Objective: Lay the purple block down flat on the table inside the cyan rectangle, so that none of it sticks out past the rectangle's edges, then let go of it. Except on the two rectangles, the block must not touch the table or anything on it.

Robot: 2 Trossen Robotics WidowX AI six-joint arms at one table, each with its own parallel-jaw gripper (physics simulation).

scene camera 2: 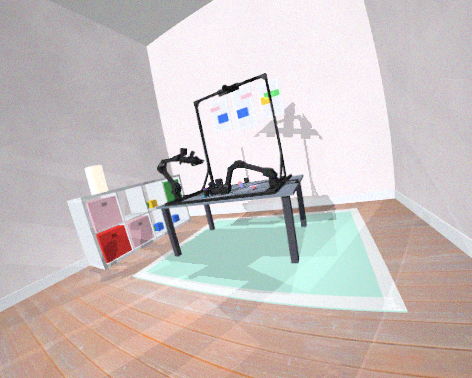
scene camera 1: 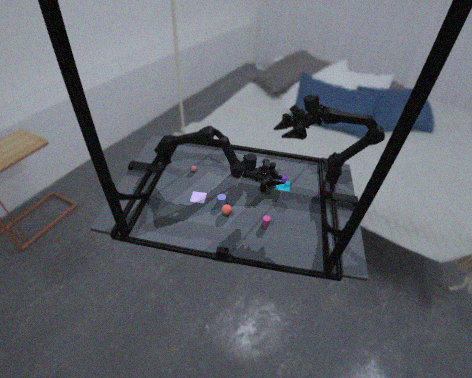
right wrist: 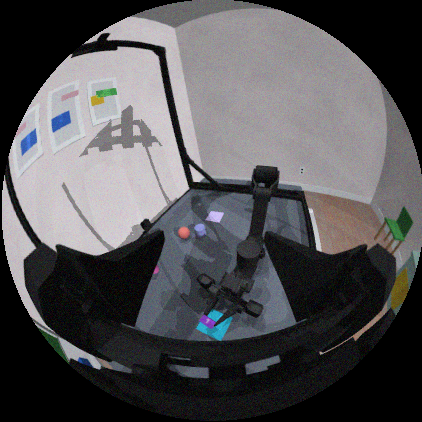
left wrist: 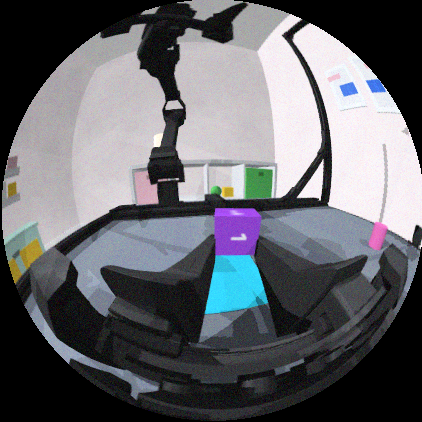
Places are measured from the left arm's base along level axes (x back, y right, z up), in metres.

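Pixels of known places: left gripper, between the fingertips: (scene camera 1: pixel 284 181) (right wrist: pixel 207 322) (left wrist: pixel 233 238); right gripper, between the fingertips: (scene camera 2: pixel 204 161) (scene camera 1: pixel 277 132) (right wrist: pixel 214 236); left arm's base, origin of its link: (scene camera 2: pixel 274 185) (scene camera 1: pixel 164 157); right arm's base, origin of its link: (scene camera 2: pixel 178 198) (scene camera 1: pixel 331 178) (left wrist: pixel 169 203).
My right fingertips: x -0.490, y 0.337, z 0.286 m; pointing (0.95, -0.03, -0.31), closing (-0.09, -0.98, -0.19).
Observation:
Ahead of a thing's pixels: the offset from my right fingertips to its middle. "spot": to the spot under its first point. Level surfaces: height alone.
The purple block @[dx -0.051, dy +0.059, dz -0.255 m] (scene camera 1: pixel 284 178) (left wrist: pixel 237 231) (right wrist: pixel 207 320) sits between the fingers of my left gripper (scene camera 1: pixel 280 180) (left wrist: pixel 233 238) (right wrist: pixel 207 322), which is shut on it. The gripper hangs low over the cyan rectangle @[spot: dx -0.056, dy +0.060, dz -0.304 m] (scene camera 1: pixel 283 186) (left wrist: pixel 235 283) (right wrist: pixel 216 325) on the table @[dz -0.305 m] (scene camera 1: pixel 287 240). From the right wrist view the block sits over the rectangle's near-left edge. I cannot tell whether it touches the surface. My right gripper (scene camera 1: pixel 288 129) (scene camera 2: pixel 198 160) is open and empty, raised high beyond the table's far edge.
A pale lilac rectangle @[spot: dx +0.384, dy -0.007, dz -0.304 m] (scene camera 1: pixel 198 196) (right wrist: pixel 214 216) lies left of centre. Near it stand a lilac cylinder @[dx +0.289, dy +0.067, dz -0.284 m] (scene camera 1: pixel 221 197) (right wrist: pixel 200 229), an orange ball @[dx +0.288, dy +0.138, dz -0.280 m] (scene camera 1: pixel 227 209) (right wrist: pixel 183 232) and a pink cylinder @[dx +0.140, dy +0.254, dz -0.284 m] (scene camera 1: pixel 266 220) (left wrist: pixel 377 235). A small red ball @[dx +0.356, dy -0.199, dz -0.288 m] (scene camera 1: pixel 193 168) lies far left. Black frame posts (scene camera 1: pixel 77 97) ring the table.

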